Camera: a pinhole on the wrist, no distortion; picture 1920 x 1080 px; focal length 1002.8 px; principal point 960.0 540.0 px. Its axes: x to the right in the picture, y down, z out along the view. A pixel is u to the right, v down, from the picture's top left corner.
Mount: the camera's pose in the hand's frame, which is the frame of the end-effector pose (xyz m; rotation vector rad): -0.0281 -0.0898 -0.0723 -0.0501 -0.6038 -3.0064
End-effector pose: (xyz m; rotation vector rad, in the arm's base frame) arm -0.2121 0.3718 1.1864 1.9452 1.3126 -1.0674
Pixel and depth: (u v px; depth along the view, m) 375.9 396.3 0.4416
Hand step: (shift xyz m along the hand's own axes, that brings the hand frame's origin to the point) 0.2309 0.1563 0.2986
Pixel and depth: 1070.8 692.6 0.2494
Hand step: -0.0482 -0.0301 0.1735
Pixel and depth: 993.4 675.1 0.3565
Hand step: -0.0299 0.0031 0.2754
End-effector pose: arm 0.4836 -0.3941 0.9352 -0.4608 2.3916 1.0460
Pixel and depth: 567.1 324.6 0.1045
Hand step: 0.0127 -0.0260 0.0135
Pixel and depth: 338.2 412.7 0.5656
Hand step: 0.3255 0.2184 0.4053
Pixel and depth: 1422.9 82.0 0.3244
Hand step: -0.1835 0.1619 0.1769
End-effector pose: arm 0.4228 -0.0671 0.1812 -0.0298 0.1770 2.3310
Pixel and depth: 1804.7 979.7 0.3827
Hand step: -0.3294 -0.1177 0.3601
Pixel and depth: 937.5 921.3 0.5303
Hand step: 0.0090 -0.0694 0.4936
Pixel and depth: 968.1 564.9 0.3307
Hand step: -0.0244 0.0303 0.2359
